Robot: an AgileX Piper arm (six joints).
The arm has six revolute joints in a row. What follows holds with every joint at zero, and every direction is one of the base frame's.
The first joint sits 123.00 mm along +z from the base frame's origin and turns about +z.
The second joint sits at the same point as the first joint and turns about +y.
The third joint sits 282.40 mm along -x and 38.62 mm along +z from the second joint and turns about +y.
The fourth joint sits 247.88 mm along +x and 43.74 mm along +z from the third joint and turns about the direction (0.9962, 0, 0.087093).
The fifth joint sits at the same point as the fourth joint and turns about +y.
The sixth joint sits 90.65 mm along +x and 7.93 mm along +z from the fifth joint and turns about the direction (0.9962, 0, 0.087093).
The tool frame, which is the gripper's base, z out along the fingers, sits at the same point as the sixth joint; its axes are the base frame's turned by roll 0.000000, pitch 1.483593 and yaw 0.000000 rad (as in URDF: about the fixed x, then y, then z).
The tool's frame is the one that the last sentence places.
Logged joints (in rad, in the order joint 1, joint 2, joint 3, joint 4, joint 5, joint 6), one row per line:
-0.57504 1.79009 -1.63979 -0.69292 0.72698 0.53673
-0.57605 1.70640 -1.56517 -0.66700 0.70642 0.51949
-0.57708 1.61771 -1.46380 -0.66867 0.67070 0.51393
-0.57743 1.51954 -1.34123 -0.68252 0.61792 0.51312
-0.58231 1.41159 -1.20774 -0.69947 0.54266 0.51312
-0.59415 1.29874 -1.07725 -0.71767 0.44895 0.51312
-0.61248 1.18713 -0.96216 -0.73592 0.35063 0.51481
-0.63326 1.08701 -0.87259 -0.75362 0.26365 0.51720
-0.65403 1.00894 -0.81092 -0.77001 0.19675 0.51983
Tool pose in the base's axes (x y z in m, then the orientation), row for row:
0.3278 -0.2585 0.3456 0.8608 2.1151 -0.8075
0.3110 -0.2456 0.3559 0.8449 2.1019 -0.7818
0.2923 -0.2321 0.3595 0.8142 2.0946 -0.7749
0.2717 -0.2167 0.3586 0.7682 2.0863 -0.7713
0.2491 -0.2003 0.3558 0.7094 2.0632 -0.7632
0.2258 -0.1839 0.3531 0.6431 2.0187 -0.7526
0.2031 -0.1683 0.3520 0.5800 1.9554 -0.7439
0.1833 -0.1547 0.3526 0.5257 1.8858 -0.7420
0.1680 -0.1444 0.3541 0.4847 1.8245 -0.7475
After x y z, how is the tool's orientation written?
As a rotation vector, in radians.
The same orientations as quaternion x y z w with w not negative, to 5 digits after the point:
0.33264 0.81735 -0.31205 0.35203
0.32837 0.81691 -0.30385 0.36400
0.31780 0.81756 -0.30246 0.37299
0.30141 0.81858 -0.30263 0.38405
0.28085 0.81682 -0.30215 0.40328
0.25797 0.80979 -0.30190 0.43192
0.23631 0.79669 -0.30309 0.46646
0.21741 0.77989 -0.30686 0.50034
0.20281 0.76343 -0.31278 0.52745

